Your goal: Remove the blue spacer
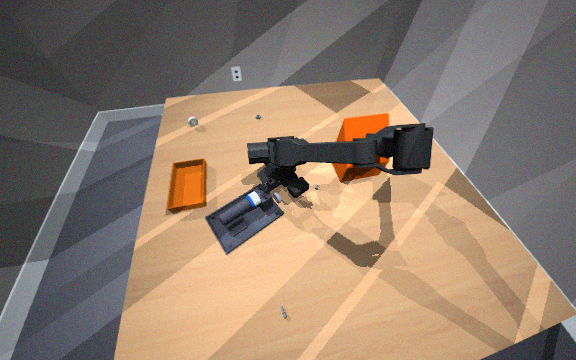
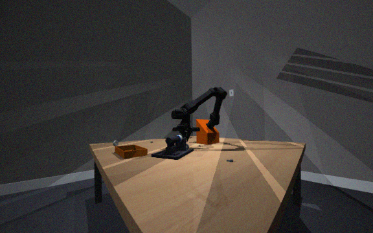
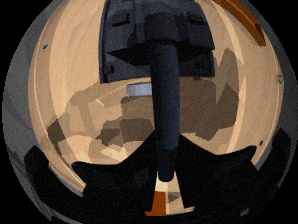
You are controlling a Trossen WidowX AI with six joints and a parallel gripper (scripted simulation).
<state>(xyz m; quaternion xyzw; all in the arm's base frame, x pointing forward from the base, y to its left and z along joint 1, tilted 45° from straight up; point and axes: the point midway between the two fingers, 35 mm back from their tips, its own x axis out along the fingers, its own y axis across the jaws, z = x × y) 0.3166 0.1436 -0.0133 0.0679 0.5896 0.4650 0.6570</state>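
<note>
The shaft is 6 cm ahead of my gripper tip, 4 cm to the left of it and 3 cm above it. From my gripper tip the other things lie so: orange tray (36 cm ahead, 5 cm to the right, 4 cm below); then white spacer ring (10 cm ahead, 6 cm to the left, 3 cm above); then blue spacer (12 cm ahead, 7 cm to the left, 3 cm above).
</note>
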